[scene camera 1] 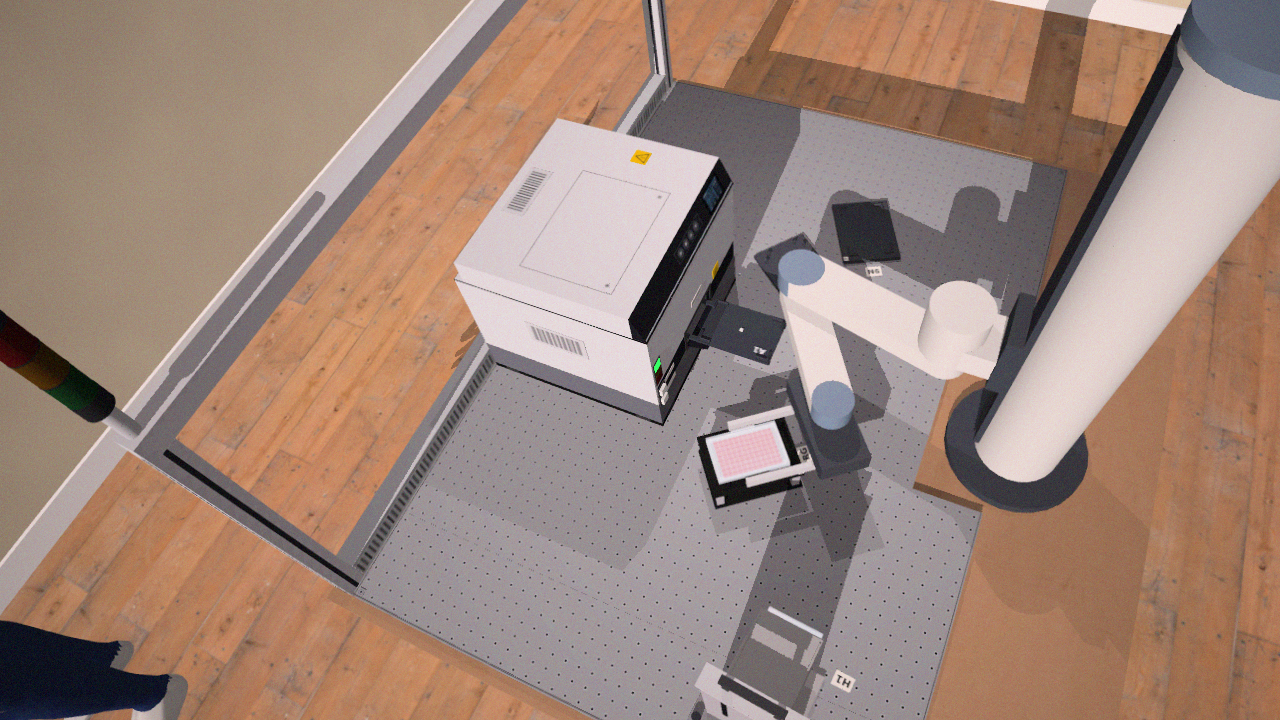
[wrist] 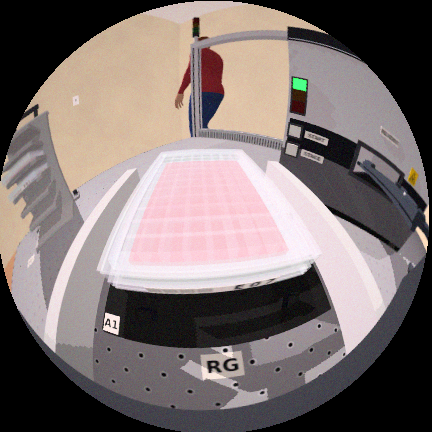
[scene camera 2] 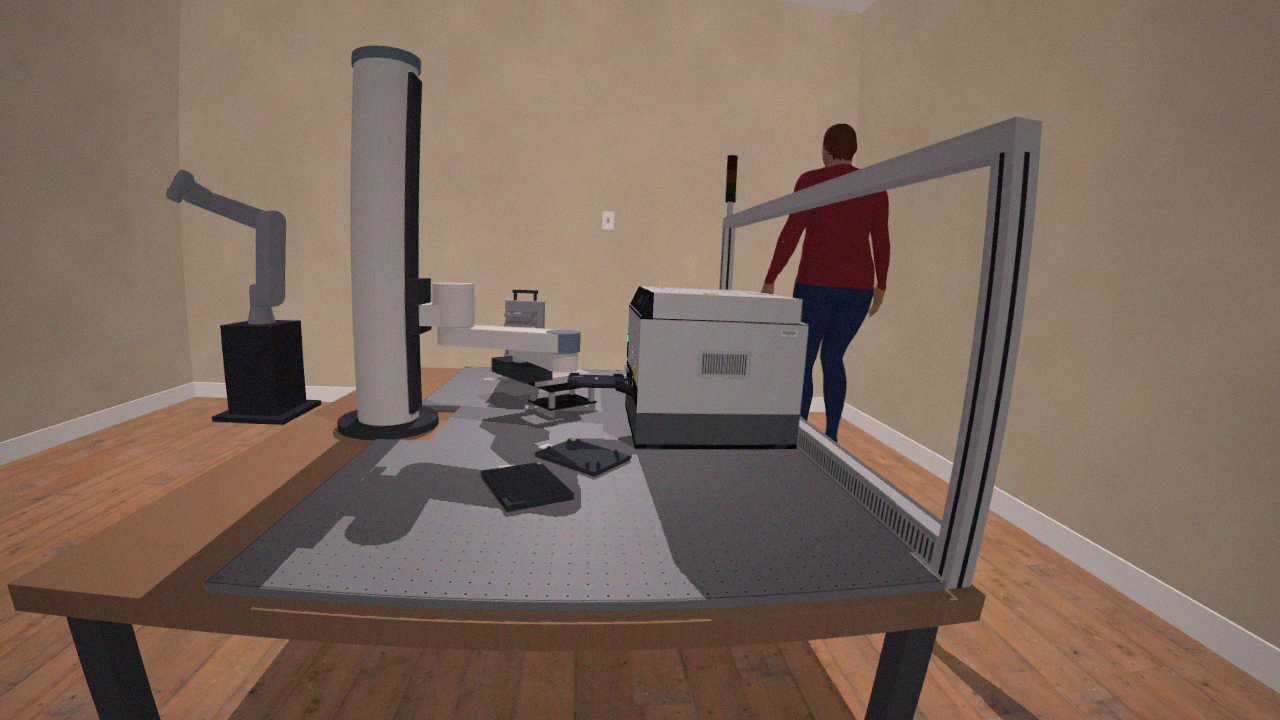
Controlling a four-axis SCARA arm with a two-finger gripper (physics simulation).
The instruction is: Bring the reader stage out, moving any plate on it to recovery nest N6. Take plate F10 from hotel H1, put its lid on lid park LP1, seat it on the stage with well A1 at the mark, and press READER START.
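Pixels of known places: gripper, fingertip midpoint: [scene camera 1: 737, 454] [wrist: 202, 172] [scene camera 2: 568, 373]; arm's base, link origin: [scene camera 1: 1013, 448] [scene camera 2: 389, 424].
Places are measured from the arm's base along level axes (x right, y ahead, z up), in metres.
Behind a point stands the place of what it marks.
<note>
My gripper [scene camera 1: 740, 453] @(x -0.238, y 0.449, z 0.095 m) [wrist: 202, 172] @(x -0.238, y 0.449, z 0.095 m) is shut on a clear-lidded plate [scene camera 1: 748, 450] @(x -0.227, y 0.433, z 0.102 m) [wrist: 205, 215] @(x -0.203, y 0.404, z 0.101 m) with pink wells, its label partly readable as E07. It holds the plate level over the black RG nest [scene camera 1: 760, 494] @(x -0.263, y 0.395, z 0.018 m) [wrist: 215, 320] @(x -0.181, y 0.376, z 0.073 m); dark nest surface shows below it, and the exact gap is unclear. The reader [scene camera 1: 595, 232] @(x -0.059, y 0.772, z 0.360 m) [scene camera 2: 716, 358] @(x 0.174, y 0.785, z 0.222 m) [wrist: 330, 60] has its stage [scene camera 1: 738, 329] @(x -0.015, y 0.534, z 0.129 m) [scene camera 2: 597, 381] @(x 0.013, y 0.530, z 0.129 m) out and bare, with an A1 mark. The START button [wrist: 295, 131] @(x -0.182, y 0.609, z 0.129 m) is on its front. Hotel H1 [scene camera 1: 707, 680] @(x -0.632, y 0.332, z 0.281 m) [wrist: 47, 145] @(x -0.612, y 0.327, z 0.187 m) holds plates. F10 cannot be read.
A black nest [scene camera 1: 865, 231] @(x 0.384, y 0.397, z 0.025 m) [scene camera 2: 526, 486] @(x 0.410, y 0.403, z 0.025 m) with a small, unclear label and a dark pegged plate [scene camera 2: 583, 456] @(x 0.250, y 0.501, z 0.023 m) lie beyond the stage. The arm partly covers the pegged plate in scene camera 1. A frame post [scene camera 2: 1006, 358] @(x 0.725, y 1.026, z 0.326 m) stands at the table edge. A person [scene camera 2: 841, 232] [wrist: 212, 75] stands beyond the frame.
</note>
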